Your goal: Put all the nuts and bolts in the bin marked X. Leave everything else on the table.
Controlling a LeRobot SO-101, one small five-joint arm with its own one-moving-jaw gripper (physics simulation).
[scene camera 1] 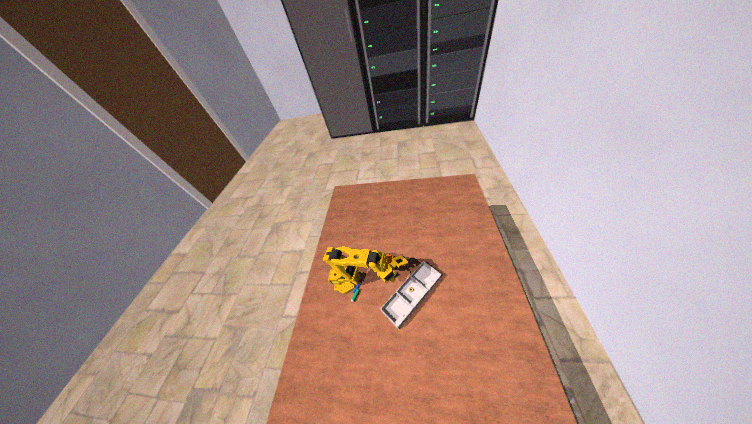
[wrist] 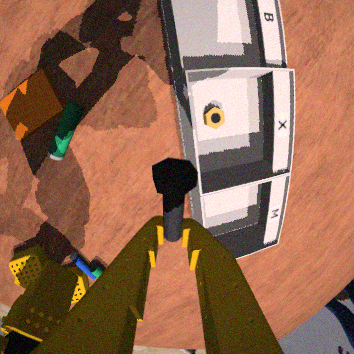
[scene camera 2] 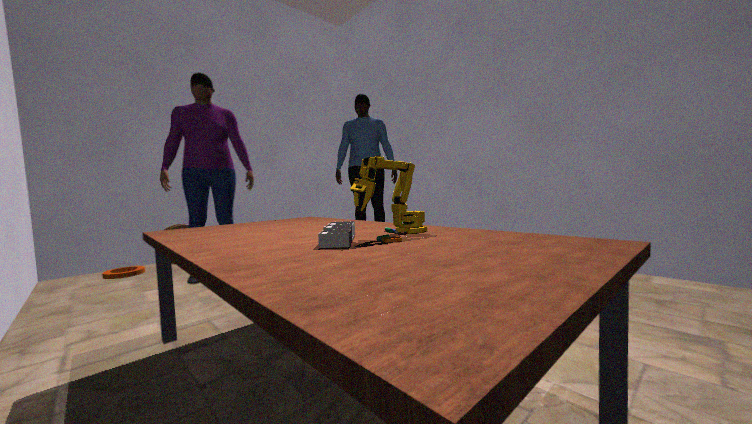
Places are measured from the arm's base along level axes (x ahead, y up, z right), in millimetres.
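Pixels of known places: hand at its tool point: (scene camera 1: 392, 278) (wrist: 163, 226) (scene camera 2: 360, 209); arm's base at its link origin: (scene camera 1: 350, 280) (wrist: 55, 266) (scene camera 2: 407, 232).
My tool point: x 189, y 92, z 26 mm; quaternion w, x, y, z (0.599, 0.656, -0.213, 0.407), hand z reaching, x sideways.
Ahead of a thing's pixels: the offset from my tool point to its middle. Level surfaces: height alone.
My gripper (wrist: 173, 236) (scene camera 2: 362, 209) is shut on a black bolt {dx +11, dy +3, dz -4 mm} (wrist: 174, 180), whose shaft is between the jaw tips and whose wide head points away from them. In scene camera 2 the jaws are above the table, higher than the tray and beside it. The white three-bin tray {dx +69, dy -69, dz +29 mm} (scene camera 1: 406, 313) (scene camera 2: 335, 240) (wrist: 281, 160) has bins B, X and M. In the wrist view the bolt head overlaps the tray's near side wall by bin X. A yellow nut {dx +65, dy -81, dz +14 mm} (wrist: 215, 117) (scene camera 1: 411, 289) lies in bin X, the middle bin.
An orange block {dx -18, dy -87, dz -118 mm} (wrist: 35, 102) and a green cylinder {dx -20, dy -85, dz -80 mm} (wrist: 65, 132) with a white end lie on the table {dy -92 mm} (scene camera 1: 447, 358) (scene camera 2: 421, 294), off the tray's side. A blue and green item (wrist: 84, 266) (scene camera 1: 355, 293) lies by the arm's yellow base (wrist: 42, 300) (scene camera 1: 343, 281). Two people stand behind the table.
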